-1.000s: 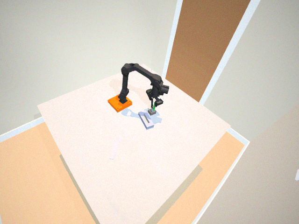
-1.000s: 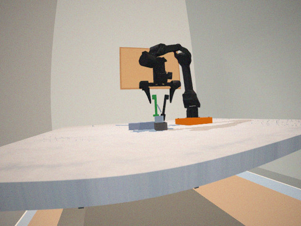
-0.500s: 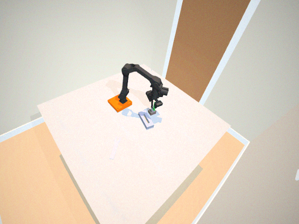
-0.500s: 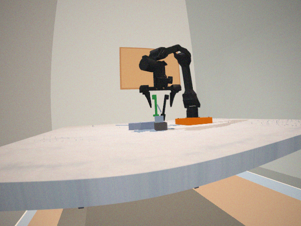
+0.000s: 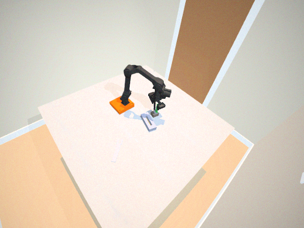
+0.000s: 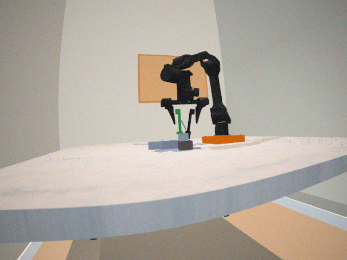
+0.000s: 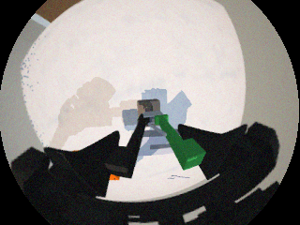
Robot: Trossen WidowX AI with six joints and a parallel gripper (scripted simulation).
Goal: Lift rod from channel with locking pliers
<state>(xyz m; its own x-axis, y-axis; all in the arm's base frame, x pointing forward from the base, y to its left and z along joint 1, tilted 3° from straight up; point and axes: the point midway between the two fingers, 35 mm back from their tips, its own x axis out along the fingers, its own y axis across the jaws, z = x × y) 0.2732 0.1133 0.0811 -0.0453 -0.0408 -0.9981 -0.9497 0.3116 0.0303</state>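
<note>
Right now the black handle is 2 cm behind my gripper tip and 1 cm to the left of it. Round my gripper tip: pale blue channel block 3 cm ahead, 11 cm to the right, 8 cm below; yellow rod 3 cm ahead, 11 cm to the right, 9 cm below; grey holster 1 cm ahead, 9 cm below.
</note>
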